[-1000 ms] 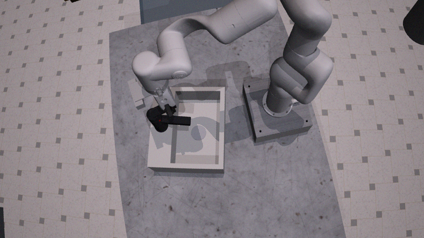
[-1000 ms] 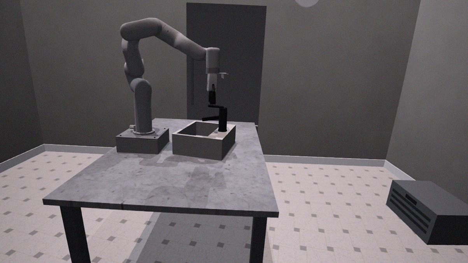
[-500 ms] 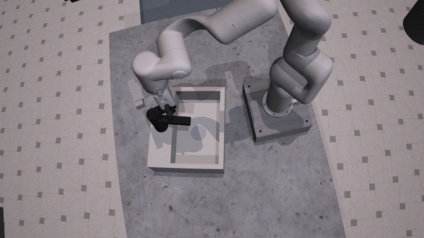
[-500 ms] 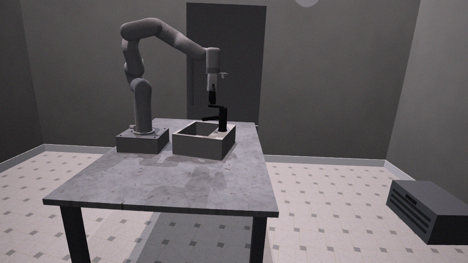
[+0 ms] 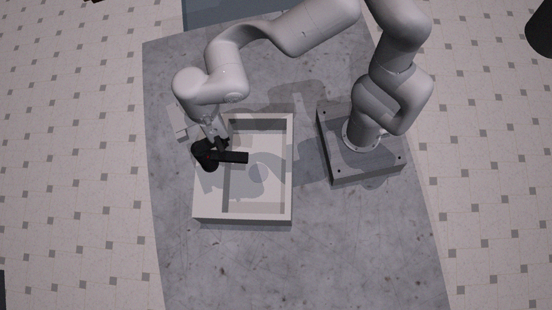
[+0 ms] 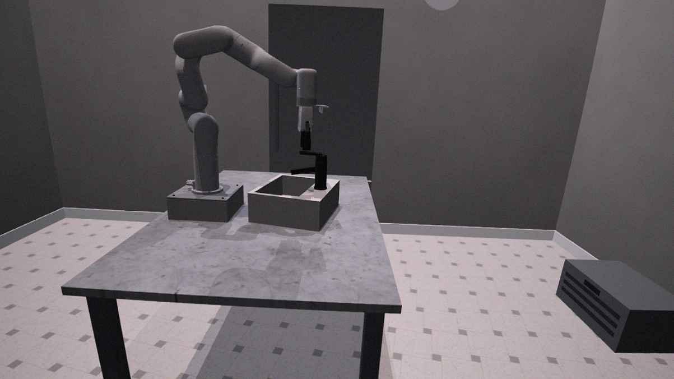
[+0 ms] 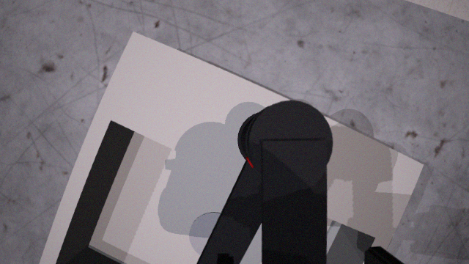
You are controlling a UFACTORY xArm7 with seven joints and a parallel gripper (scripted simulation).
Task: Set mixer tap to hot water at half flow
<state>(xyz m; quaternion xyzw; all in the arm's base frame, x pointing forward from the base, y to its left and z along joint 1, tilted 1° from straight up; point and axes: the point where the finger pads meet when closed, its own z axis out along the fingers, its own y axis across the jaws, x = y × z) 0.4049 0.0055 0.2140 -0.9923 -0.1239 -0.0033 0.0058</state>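
Now: the lever 3 cm below my hand, 2 cm ahead of it and 1 cm to the left of it. Also, from my hand: black mixer tap: 8 cm below, 4 cm ahead, 1 cm to the left; then grey sink block: 26 cm below, 5 cm behind, 4 cm to the left.
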